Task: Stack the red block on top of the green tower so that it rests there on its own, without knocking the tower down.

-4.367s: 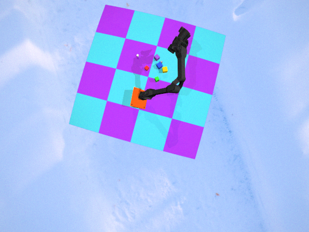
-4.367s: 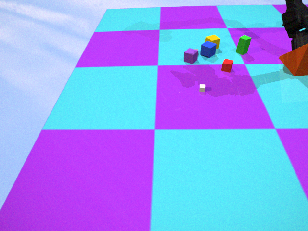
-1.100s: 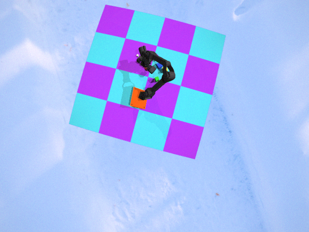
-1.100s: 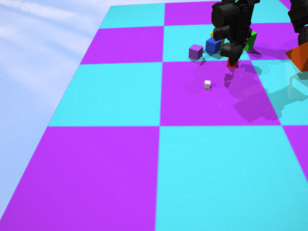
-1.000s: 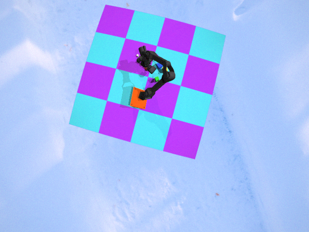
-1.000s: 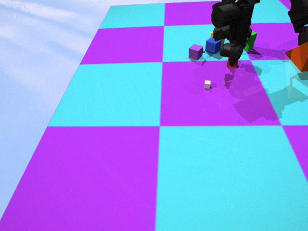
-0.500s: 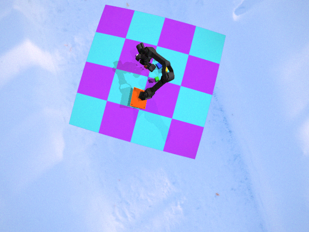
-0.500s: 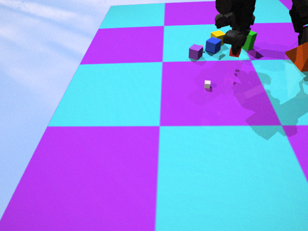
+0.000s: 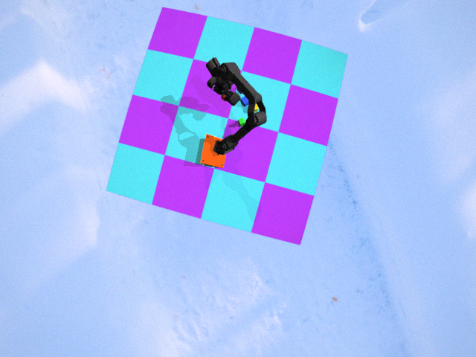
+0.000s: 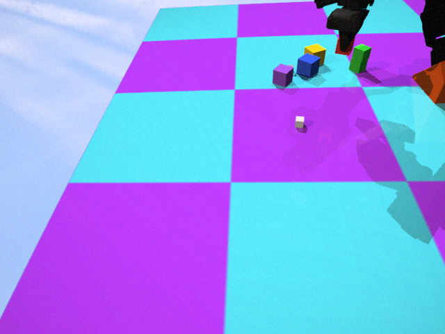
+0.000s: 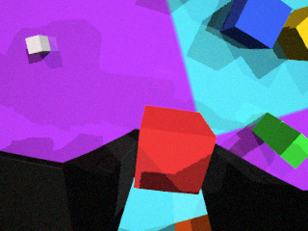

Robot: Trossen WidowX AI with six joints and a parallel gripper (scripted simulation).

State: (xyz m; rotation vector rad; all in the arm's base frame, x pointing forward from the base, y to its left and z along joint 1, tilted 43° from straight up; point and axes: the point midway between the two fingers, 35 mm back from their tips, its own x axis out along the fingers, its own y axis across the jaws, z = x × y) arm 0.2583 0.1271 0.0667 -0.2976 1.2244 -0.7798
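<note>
Right now the yellow cube is 40 mm ahead of my gripper tip, 170 mm to the right of it and 100 mm below it. Also, from my gripper tip: blue cube (60 mm ahead, 110 mm to the right, 100 mm below); purple cube (130 mm ahead, 60 mm to the right, 100 mm below); red block (10 mm above).
</note>
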